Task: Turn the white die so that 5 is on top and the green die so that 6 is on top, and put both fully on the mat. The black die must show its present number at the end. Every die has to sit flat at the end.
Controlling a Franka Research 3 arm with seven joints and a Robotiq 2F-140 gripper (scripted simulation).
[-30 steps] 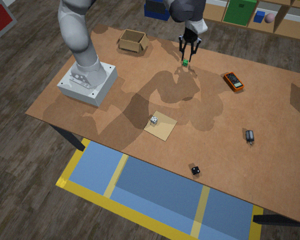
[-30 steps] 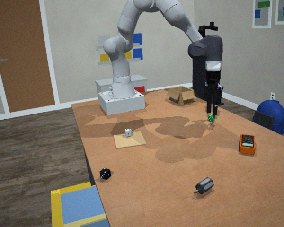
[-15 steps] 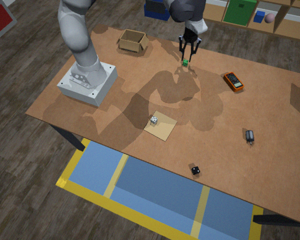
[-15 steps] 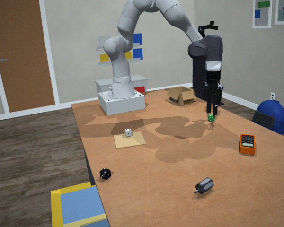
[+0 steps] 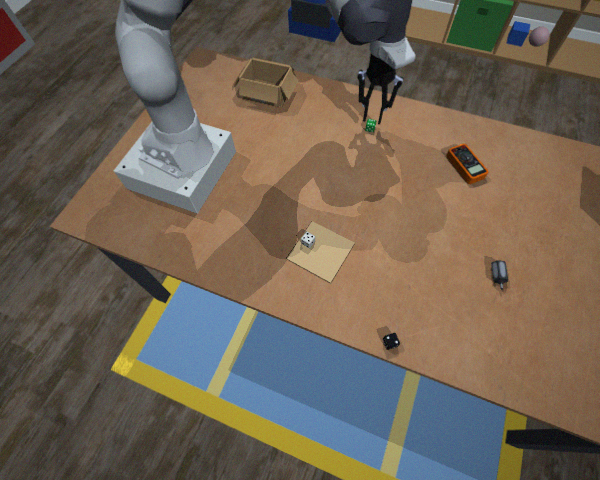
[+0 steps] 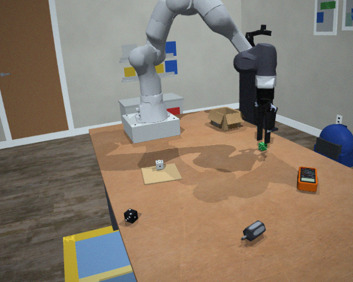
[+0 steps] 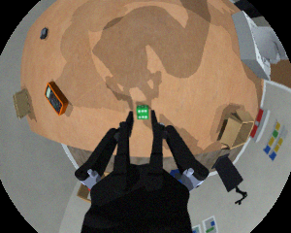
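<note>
Now: hand 6 cm above the green die. From my hand the other things lie so: orange multimeter 32 cm ahead, 7 cm to the right, 5 cm below; then cardboard box 40 cm behind, 6 cm to the left, 3 cm below; then white die 6 cm behind, 48 cm to the right, 5 cm below.
</note>
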